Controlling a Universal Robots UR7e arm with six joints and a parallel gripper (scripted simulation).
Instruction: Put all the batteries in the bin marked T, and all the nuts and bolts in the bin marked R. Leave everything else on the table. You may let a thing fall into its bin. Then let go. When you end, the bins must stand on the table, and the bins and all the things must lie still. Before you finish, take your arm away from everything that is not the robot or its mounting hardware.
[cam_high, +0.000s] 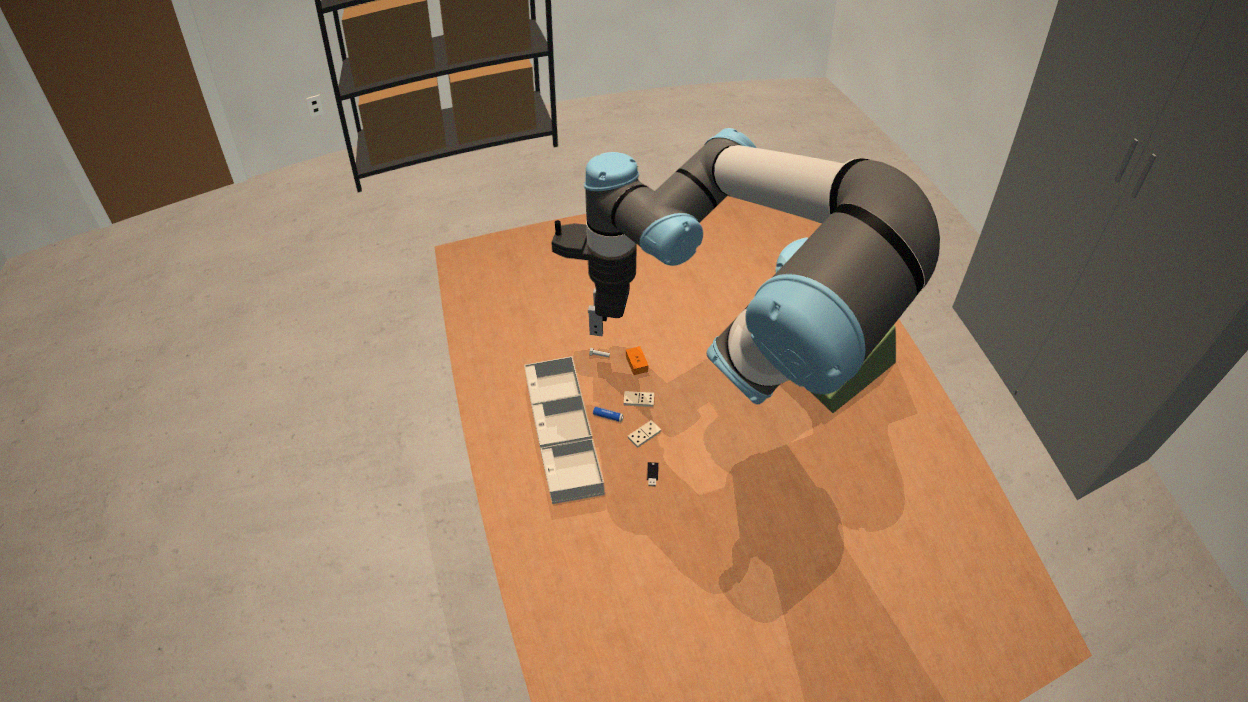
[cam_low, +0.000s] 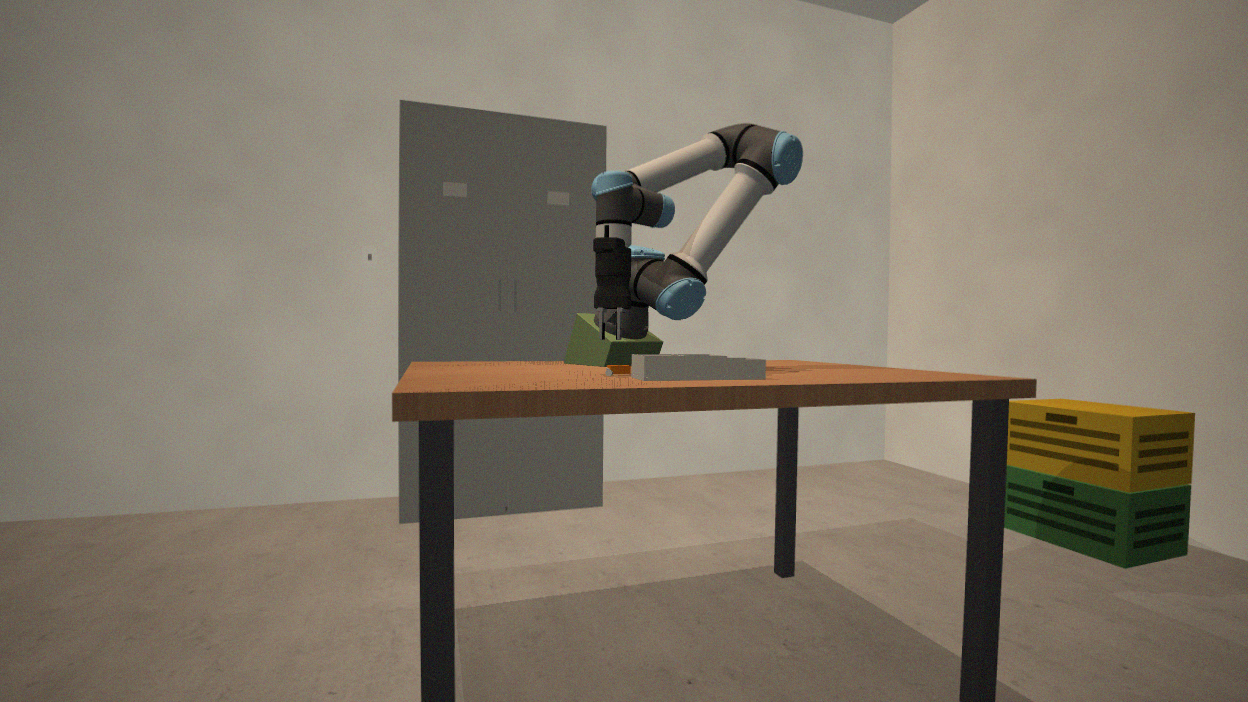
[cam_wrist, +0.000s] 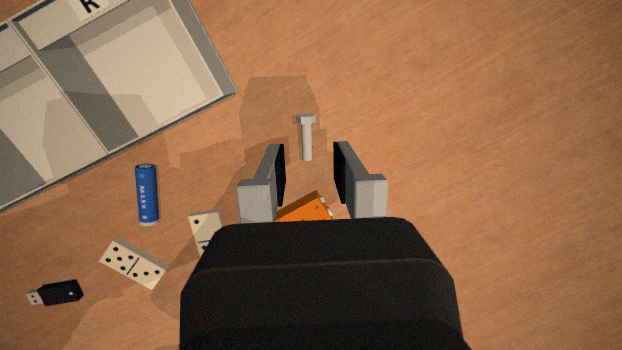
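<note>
Now: the grey bolt 9 cm below my hand. Round my hand: blue cylindrical battery: 13 cm to the left, 8 cm below, 4 cm ahead; then orange 9 V battery: 8 cm below, 5 cm behind, 4 cm to the left; then grey bin row: 13 cm to the left, 13 cm ahead, 7 cm below.
</note>
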